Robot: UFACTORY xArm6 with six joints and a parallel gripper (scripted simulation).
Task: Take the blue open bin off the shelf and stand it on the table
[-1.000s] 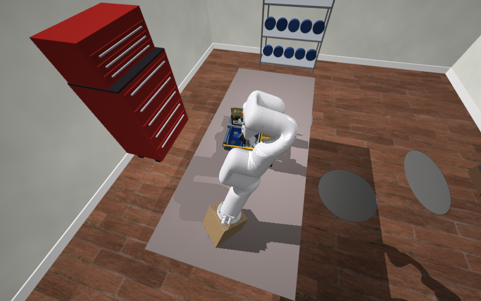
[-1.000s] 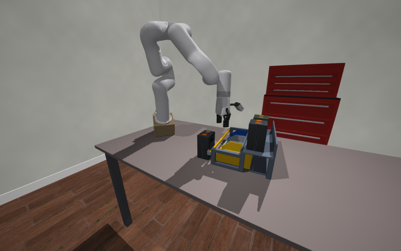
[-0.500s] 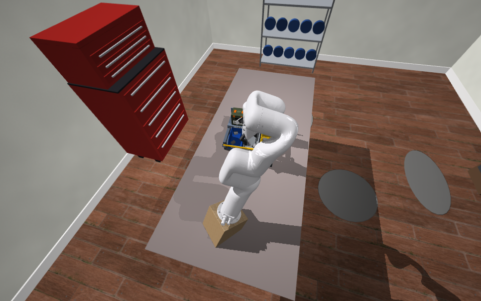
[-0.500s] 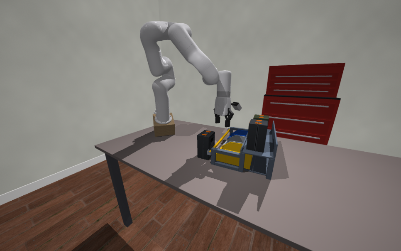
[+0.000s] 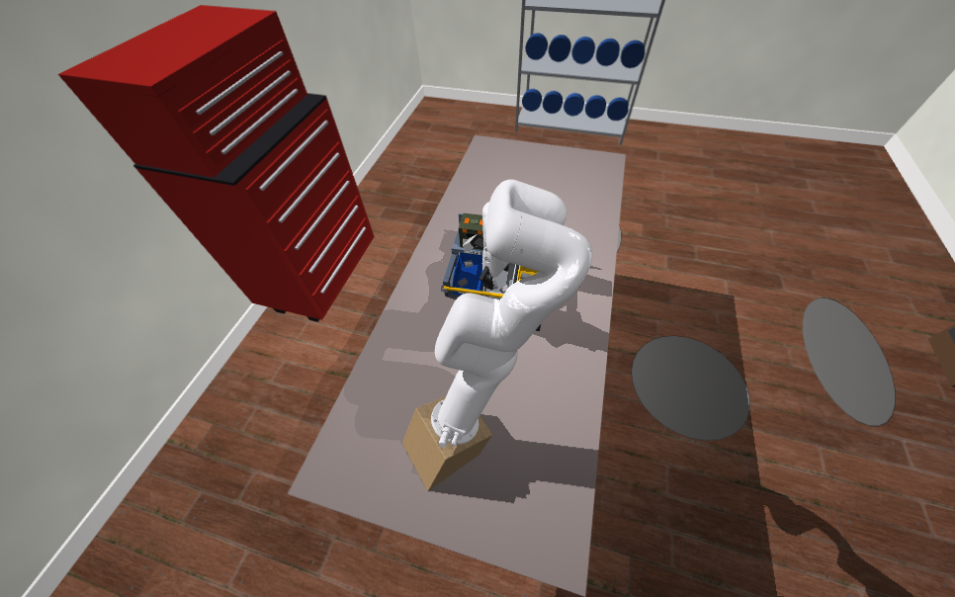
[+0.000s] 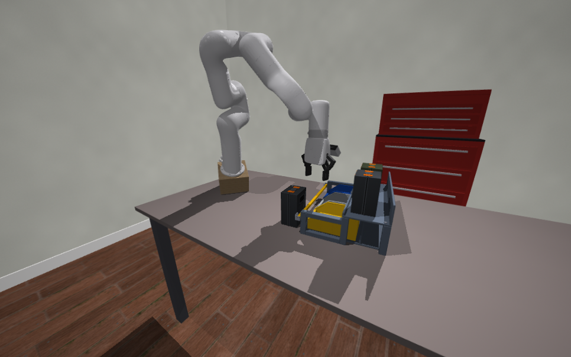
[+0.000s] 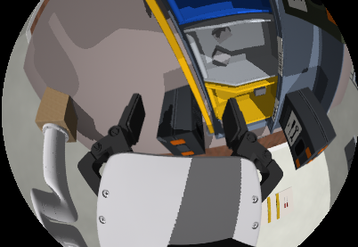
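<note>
My hand is 10 cm above the yellow rod. Also, from my hand: grey bin 10 cm ahead, 12 cm below; then blue open bin 10 cm ahead, 12 cm to the left, 12 cm below; then yellow bin 11 cm ahead, 11 cm to the right, 12 cm below.
</note>
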